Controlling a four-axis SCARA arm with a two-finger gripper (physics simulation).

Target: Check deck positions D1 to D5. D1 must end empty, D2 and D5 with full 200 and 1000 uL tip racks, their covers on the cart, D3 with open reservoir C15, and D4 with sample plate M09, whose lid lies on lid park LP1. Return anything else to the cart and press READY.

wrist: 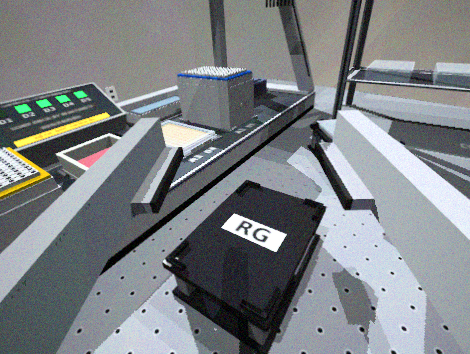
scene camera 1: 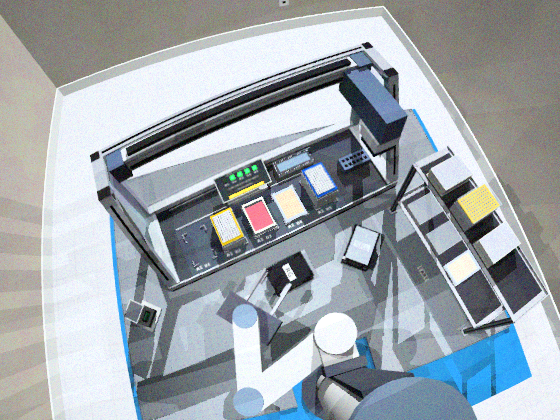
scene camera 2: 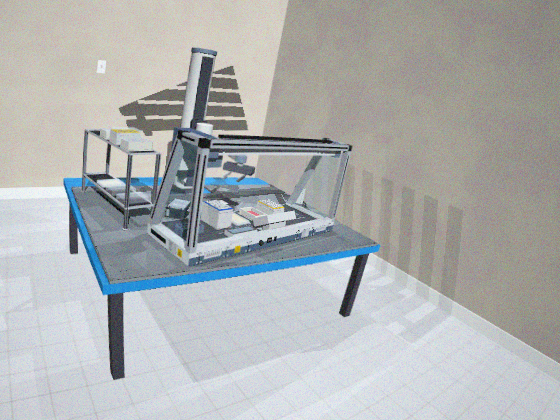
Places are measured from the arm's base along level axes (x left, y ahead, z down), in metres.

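Pixels of known places: gripper, fingertip midpoint: [wrist: 247, 133] [scene camera 1: 277, 277] [scene camera 2: 230, 178].
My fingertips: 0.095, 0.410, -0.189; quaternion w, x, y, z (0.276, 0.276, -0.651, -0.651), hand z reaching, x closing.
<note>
Behind a point stands the place of what it marks, as x, y, z.
My gripper [wrist: 247, 133] {0.095, 0.410, -0.189} [scene camera 1: 278, 279] {0.095, 0.410, -0.189} is open and empty, its fingers apart above the black RG block [wrist: 245, 270] {0.089, 0.421, -0.063}. D1 shows bare corner brackets [scene camera 1: 186, 237] {0.391, 0.677, -0.061}. A yellow-rimmed tip rack [scene camera 1: 227, 226] {0.220, 0.650, -0.126} [wrist: 15, 172] {0.197, 0.624, -0.126} stands on D2. The open reservoir [scene camera 1: 259, 216] {0.101, 0.678, -0.073} with red liquid stands on D3. A pale sample plate [scene camera 1: 289, 203] {-0.019, 0.697, -0.075} [wrist: 182, 135] {-0.022, 0.679, -0.075} lies uncovered on D4. A blue-rimmed tip rack [scene camera 1: 319, 180] {-0.139, 0.716, -0.159} [wrist: 205, 100] {-0.101, 0.707, -0.113} stands on D5. A clear lid [scene camera 1: 362, 246] {-0.227, 0.462, -0.070} lies on a black stand right of the block; its label is unreadable. Panel lights D2 to D5 are green, D1 dark.
The two-shelf cart [scene camera 1: 404, 189] {-0.407, 0.575, -0.212} [scene camera 2: 128, 195] {-0.548, 0.620, -0.176} at the right holds a yellow rack [scene camera 1: 478, 203] {-0.515, 0.382, -0.433}, pale boxes or covers and a cream plate [scene camera 1: 461, 268] {-0.541, 0.255, -0.129}. A gantry frame [scene camera 1: 395, 95] {-0.426, 0.812, -0.437} surrounds the deck. A small box [scene camera 1: 148, 315] {0.582, 0.406, -0.093} with a green top stands at the left.
</note>
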